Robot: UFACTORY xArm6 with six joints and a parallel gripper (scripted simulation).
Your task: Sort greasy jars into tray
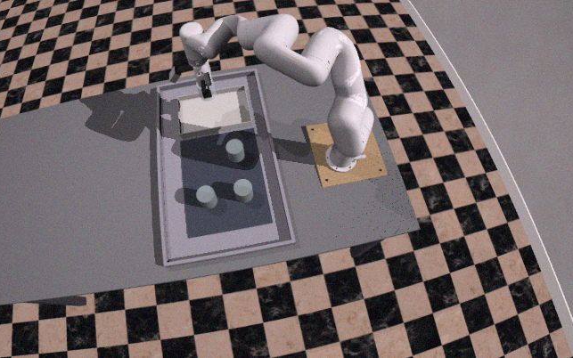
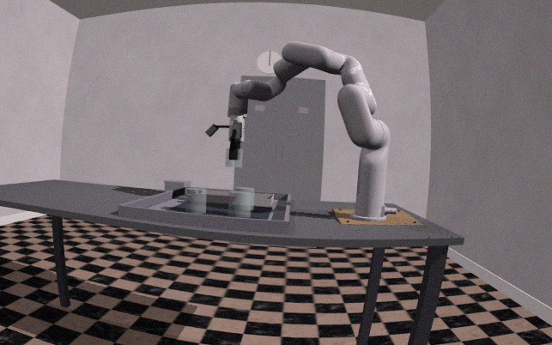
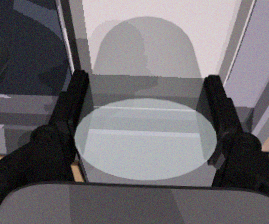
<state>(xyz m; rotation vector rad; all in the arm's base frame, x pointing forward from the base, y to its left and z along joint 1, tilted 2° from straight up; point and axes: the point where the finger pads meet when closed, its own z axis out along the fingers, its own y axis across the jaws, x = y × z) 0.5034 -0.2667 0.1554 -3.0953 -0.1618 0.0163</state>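
My gripper is now 17 cm above the white tray and 1 cm to the left of it. Round my hand: raised grey frame 20 cm to the left, 18 cm below, 1 cm behind; then dark drying mat 31 cm to the left, 17 cm below, 3 cm behind.
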